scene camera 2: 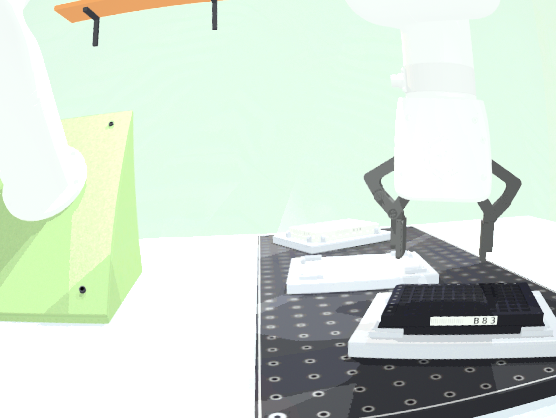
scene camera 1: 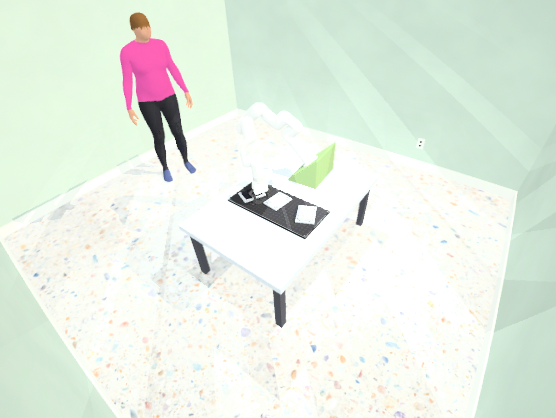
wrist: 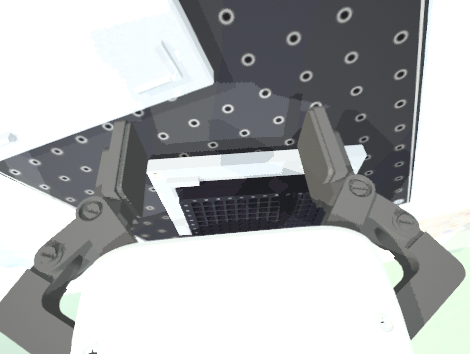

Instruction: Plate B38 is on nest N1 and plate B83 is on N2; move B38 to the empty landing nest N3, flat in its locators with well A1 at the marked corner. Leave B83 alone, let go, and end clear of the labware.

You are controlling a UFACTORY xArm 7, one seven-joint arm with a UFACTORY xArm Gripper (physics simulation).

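Observation:
The pale plate B38 (scene camera 1: 306,213) (scene camera 2: 335,230) sits on the far nest in scene camera 2; its label is not readable. The white landing nest N3 (scene camera 1: 278,201) (scene camera 2: 350,272) (wrist: 115,65) is in the middle and bears no plate. The black plate B83 (scene camera 1: 246,192) (scene camera 2: 462,305) (wrist: 240,212) sits on nest N2 (scene camera 2: 425,348) (wrist: 225,167), its label facing scene camera 2. My gripper (scene camera 1: 257,198) (scene camera 2: 441,256) (wrist: 221,132) is open and empty, its fingers above the board near B83 and beside N3. My gripper body hides part of B83 in the wrist view.
The nests stand on a black perforated board (scene camera 1: 285,217) (scene camera 2: 300,360) (wrist: 325,50) on a white table (scene camera 1: 240,235). A green angled panel (scene camera 1: 317,170) (scene camera 2: 107,240) stands behind the board. An orange shelf (scene camera 2: 125,7) is on the wall. A person (scene camera 1: 150,75) stands beyond the table.

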